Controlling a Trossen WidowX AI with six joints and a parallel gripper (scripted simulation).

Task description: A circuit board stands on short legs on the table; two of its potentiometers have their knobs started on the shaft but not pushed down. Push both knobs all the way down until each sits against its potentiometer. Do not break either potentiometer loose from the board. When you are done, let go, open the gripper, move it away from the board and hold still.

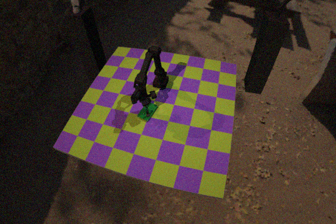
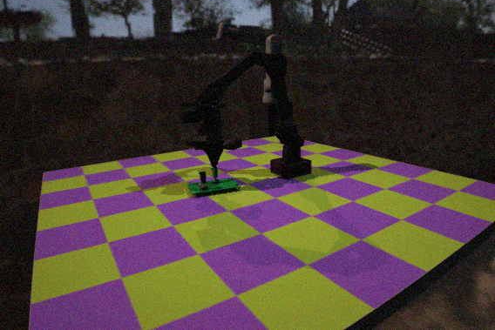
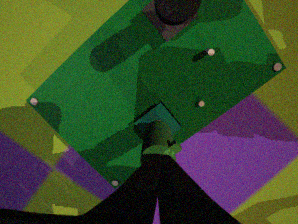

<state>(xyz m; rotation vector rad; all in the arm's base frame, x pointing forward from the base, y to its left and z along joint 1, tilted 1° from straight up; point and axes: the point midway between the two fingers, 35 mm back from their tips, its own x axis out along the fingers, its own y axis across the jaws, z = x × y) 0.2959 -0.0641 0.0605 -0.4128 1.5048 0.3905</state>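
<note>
Now: gripper tip 2 cm above the green knob. Round my gripper tip: dark knob 7 cm ahead, 4 cm to the left, 1 cm below.
</note>
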